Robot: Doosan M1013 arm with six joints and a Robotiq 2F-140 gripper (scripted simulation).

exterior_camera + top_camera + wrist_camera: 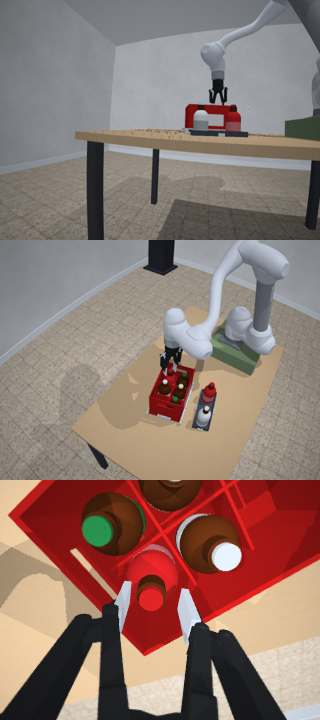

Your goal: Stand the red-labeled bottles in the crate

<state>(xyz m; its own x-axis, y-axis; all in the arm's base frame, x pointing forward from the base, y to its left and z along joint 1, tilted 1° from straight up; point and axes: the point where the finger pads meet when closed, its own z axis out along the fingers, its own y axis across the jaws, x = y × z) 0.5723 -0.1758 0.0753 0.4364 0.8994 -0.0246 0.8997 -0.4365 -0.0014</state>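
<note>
Right now my hand is 70 mm short of the red crate, 70 mm to the right of it and 90 mm above it. The rest, counted from my hand: grey-labeled bottle 90 mm ahead, 310 mm to the left, 90 mm below.
</note>
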